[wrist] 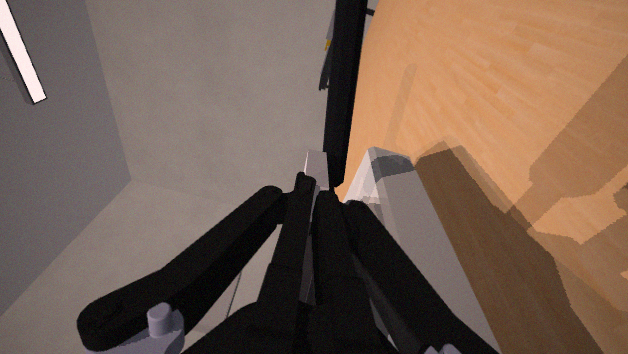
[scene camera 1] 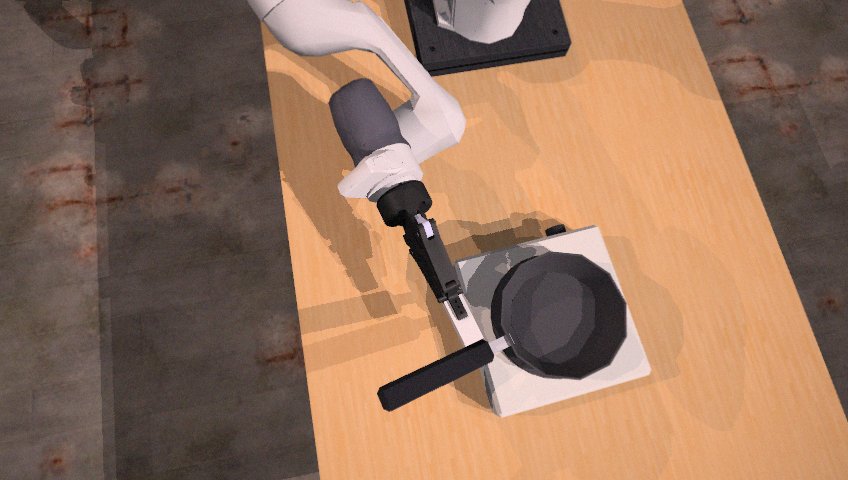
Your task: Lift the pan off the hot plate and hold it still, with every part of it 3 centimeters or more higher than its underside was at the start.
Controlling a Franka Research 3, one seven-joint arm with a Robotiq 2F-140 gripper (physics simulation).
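The dark pan (scene camera 1: 559, 315) sits on the white hot plate (scene camera 1: 535, 393) (wrist: 425, 210). Its black handle (scene camera 1: 435, 375) (wrist: 346, 90) sticks out past the plate's left side in the scene view and points to the lower left. My gripper (scene camera 1: 467, 325) (wrist: 314, 165) is shut, with its fingertips together and no thing seen held between them. In the scene view the tips are over the plate's left edge, beside the handle's inner end and left of the pan's bowl. In the wrist view the handle's end is just right of the tips. The fingers hide the bowl there.
The wooden table (scene camera 1: 642, 148) (wrist: 475, 45) lies under the hot plate. A black knob (scene camera 1: 555, 230) is on the plate's far side. The arm reaches in from the upper left. The dark robot base (scene camera 1: 493, 58) stands at the top of the scene view.
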